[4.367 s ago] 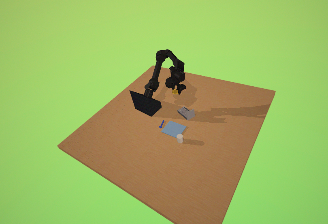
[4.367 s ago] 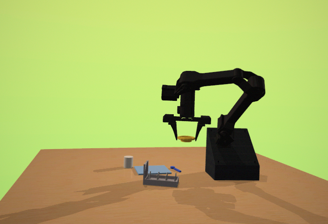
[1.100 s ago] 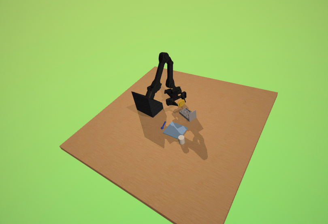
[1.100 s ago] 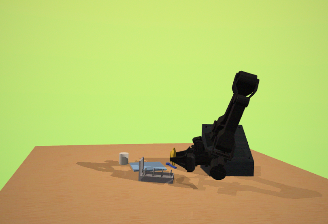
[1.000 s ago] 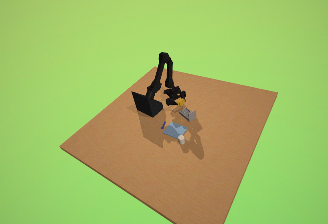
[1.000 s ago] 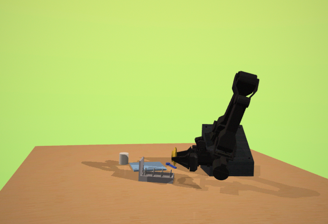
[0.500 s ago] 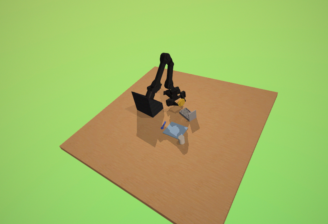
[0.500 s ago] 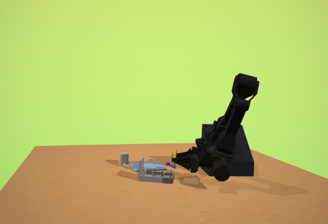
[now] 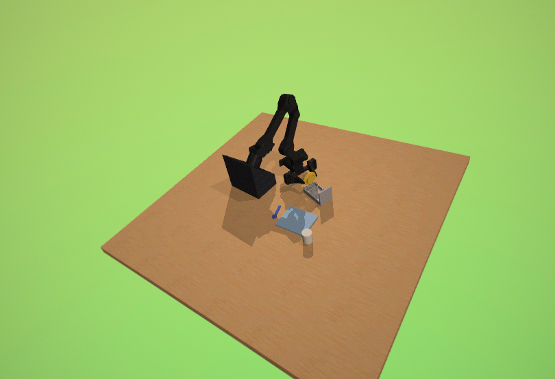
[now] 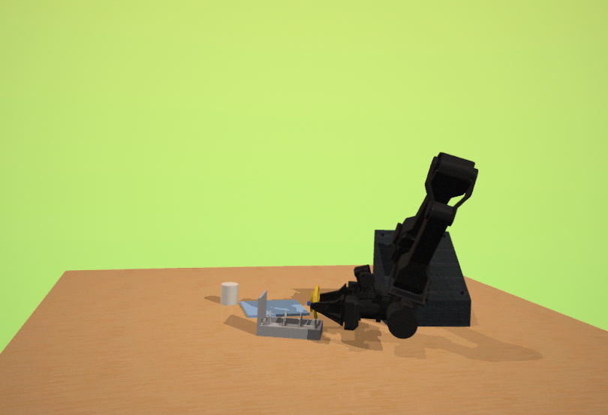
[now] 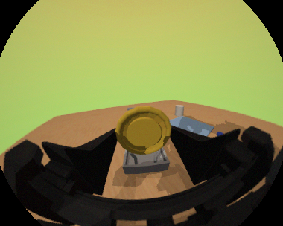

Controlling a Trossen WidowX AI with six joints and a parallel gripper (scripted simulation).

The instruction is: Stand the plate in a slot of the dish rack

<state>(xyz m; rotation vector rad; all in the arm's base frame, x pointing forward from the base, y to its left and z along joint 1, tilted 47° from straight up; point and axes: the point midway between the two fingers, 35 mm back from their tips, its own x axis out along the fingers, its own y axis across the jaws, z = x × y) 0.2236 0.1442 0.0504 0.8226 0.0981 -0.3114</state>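
Right now my gripper tip is 50 mm above the grey dish rack, 40 mm short of it and 20 mm to the left of it. Also, from my gripper tip: light blue mat: 200 mm to the right, 70 mm below, 50 mm ahead; yellow plate: 10 mm behind; blue spoon: 220 mm to the right, 70 mm below, 60 mm behind.
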